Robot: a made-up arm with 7 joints. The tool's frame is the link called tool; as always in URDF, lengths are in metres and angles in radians. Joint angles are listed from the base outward.
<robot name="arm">
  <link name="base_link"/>
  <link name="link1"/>
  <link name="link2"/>
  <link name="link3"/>
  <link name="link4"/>
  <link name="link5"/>
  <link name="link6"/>
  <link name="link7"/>
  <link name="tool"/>
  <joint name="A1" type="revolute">
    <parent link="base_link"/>
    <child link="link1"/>
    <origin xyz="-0.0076 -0.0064 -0.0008" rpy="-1.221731 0 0"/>
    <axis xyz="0 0 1"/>
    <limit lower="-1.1" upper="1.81"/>
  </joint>
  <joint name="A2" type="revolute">
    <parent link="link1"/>
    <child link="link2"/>
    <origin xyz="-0.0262 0.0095 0.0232" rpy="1.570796 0 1.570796"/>
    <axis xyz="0 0 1"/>
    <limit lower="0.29" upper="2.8"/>
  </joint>
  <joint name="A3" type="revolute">
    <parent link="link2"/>
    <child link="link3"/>
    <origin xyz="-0.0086 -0.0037 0.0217" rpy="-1.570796 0 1.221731"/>
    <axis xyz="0 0 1"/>
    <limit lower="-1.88" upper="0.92"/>
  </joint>
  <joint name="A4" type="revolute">
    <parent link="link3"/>
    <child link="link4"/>
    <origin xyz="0.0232 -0.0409 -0.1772" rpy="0 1.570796 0"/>
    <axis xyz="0 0 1"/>
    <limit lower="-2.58" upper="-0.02"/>
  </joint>
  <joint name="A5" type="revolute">
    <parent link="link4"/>
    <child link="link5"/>
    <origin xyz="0.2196 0.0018 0.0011" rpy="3.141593 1.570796 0"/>
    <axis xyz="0 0 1"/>
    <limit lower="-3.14" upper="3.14"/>
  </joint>
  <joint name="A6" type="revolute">
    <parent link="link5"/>
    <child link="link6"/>
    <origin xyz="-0.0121 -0.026 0.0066" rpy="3.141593 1.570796 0"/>
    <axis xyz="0 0 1"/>
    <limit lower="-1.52" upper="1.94"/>
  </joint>
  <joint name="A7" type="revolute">
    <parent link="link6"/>
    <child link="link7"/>
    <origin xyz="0.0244 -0.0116 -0.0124" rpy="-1.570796 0 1.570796"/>
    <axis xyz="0 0 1"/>
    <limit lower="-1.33" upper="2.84"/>
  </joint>
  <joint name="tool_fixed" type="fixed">
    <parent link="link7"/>
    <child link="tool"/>
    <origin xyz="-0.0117 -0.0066 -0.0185" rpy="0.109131 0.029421 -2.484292"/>
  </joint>
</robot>
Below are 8 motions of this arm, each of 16 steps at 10 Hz.
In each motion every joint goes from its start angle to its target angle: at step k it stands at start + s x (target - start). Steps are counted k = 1, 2, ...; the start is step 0. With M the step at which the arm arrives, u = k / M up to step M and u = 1 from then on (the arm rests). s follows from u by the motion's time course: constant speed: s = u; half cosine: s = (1 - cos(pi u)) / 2; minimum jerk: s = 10 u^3 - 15 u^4 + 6 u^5.
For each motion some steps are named. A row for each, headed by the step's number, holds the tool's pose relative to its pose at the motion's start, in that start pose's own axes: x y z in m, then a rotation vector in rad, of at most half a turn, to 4 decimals.
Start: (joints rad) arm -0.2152 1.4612 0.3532 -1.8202 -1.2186 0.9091 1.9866
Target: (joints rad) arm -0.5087 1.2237 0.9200 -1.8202 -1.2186 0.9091 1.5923
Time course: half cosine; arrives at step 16
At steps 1, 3, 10, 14, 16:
1: 0.0017 0.0000 -0.0010 0.0023 -0.0076 0.0000
3: 0.0150 0.0002 -0.0079 0.0218 -0.0660 -0.0003
10: 0.1282 0.0265 -0.0326 0.2609 -0.5047 -0.0064
14: 0.1748 0.0507 -0.0246 0.4115 -0.6716 -0.0081
16: 0.1809 0.0545 -0.0225 0.4347 -0.6933 -0.0081

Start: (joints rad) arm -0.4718 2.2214 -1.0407 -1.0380 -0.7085 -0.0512 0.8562
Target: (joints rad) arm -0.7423 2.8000 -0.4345 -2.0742 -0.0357 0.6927 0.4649
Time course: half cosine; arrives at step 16
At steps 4, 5, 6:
4: 0.0341 0.0306 0.0156 0.1395 -0.1259 0.0845
5: 0.0514 0.0461 0.0268 0.2090 -0.1860 0.1244
6: 0.0704 0.0628 0.0419 0.2850 -0.2502 0.1665

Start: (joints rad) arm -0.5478 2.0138 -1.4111 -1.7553 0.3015 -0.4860 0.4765
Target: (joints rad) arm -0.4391 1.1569 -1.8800 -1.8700 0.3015 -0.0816 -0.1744
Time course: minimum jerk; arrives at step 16
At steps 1, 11, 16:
1: -0.0004 -0.0004 -0.0005 -0.0013 0.0009 -0.0003
11: -0.1193 -0.2271 -0.0854 -0.6127 0.2202 -0.2521
16: -0.1339 -0.2835 -0.0749 -0.7790 0.2215 -0.3424

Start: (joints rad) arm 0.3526 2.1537 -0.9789 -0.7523 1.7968 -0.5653 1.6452
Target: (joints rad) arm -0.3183 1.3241 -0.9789 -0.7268 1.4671 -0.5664 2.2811
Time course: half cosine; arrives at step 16
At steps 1, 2, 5, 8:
1: -0.0006 0.0023 -0.0001 0.0016 0.0021 0.0134
2: -0.0026 0.0092 -0.0006 0.0063 0.0085 0.0531
5: -0.0246 0.0515 -0.0053 0.0368 0.0607 0.3088
8: -0.0845 0.1026 -0.0150 0.0875 0.1751 0.6872

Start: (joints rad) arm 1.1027 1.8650 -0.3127 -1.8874 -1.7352 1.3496 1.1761
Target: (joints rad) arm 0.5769 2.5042 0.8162 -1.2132 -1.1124 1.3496 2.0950
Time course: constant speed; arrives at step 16
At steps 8, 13, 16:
8: 0.0374 0.1875 -0.1918 0.6308 -0.4083 0.1192
13: 0.1445 0.3312 -0.2167 0.9820 -0.8365 0.3832
16: 0.2146 0.4048 -0.1871 1.1231 -1.1612 0.6024

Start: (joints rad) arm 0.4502 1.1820 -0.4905 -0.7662 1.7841 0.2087 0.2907
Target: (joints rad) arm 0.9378 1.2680 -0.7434 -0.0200 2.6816 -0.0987 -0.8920
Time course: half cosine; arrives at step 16
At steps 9, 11, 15, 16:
9: 0.1330 0.1298 0.0664 0.4039 -0.6033 -0.3013
11: 0.1677 0.1523 0.1074 0.5591 -0.7951 -0.4278
15: 0.2017 0.1655 0.1630 0.7617 -1.0188 -0.5889
16: 0.2030 0.1657 0.1656 0.7713 -1.0288 -0.5963

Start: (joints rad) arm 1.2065 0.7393 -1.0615 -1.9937 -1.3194 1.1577 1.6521
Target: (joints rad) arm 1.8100 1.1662 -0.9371 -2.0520 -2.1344 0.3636 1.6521
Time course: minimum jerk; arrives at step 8
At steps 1, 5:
1: -0.0005 0.0020 0.0010 -0.0098 0.0027 -0.0123
5: -0.0237 0.0804 0.0771 -0.4696 0.3444 -0.6250

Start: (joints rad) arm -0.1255 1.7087 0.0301 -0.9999 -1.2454 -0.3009 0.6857
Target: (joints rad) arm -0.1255 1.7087 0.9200 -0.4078 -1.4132 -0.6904 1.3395
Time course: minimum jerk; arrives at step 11
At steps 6, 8, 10, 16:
6: -0.0906 0.0909 0.0678 0.2151 0.1836 0.6938
8: -0.1380 0.0995 0.1092 0.2854 0.2095 1.0940
10: -0.1570 0.0959 0.1258 0.3042 0.2055 1.2742
16: -0.1580 0.0956 0.1267 0.3049 0.2050 1.2839

